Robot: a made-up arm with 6 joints. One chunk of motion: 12 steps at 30 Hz.
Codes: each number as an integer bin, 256 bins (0 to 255) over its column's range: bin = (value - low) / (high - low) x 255, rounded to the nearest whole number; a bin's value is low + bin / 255 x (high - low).
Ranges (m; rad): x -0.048..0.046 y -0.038..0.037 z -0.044..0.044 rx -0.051..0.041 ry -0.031..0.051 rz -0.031..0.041
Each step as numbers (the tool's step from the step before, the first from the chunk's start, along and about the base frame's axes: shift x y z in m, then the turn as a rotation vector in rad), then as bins.
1 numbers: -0.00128 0.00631 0.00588 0.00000 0.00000 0.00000
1 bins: 127 151 145 141 96 110
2 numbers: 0.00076 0.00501 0.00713 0.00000 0.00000 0.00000
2 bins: 132 146 148 141 96 110
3 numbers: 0.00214 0.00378 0.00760 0.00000 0.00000 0.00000
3 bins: 136 142 150 141 96 110
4 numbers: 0.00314 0.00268 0.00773 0.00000 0.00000 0.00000
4 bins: 139 138 150 141 96 110
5 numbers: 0.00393 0.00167 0.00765 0.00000 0.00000 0.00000
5 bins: 141 135 150 141 96 110
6 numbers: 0.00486 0.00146 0.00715 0.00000 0.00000 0.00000
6 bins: 143 134 148 141 96 110
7 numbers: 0.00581 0.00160 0.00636 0.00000 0.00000 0.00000
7 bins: 146 135 146 141 96 110
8 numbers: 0.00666 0.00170 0.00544 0.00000 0.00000 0.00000
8 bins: 148 135 143 141 96 110
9 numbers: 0.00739 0.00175 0.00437 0.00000 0.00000 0.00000
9 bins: 150 135 140 141 96 110
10 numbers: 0.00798 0.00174 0.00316 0.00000 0.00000 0.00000
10 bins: 152 135 137 141 96 110
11 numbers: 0.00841 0.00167 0.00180 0.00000 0.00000 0.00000
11 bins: 153 135 133 141 96 110
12 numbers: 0.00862 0.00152 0.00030 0.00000 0.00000 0.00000
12 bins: 154 134 128 141 96 110
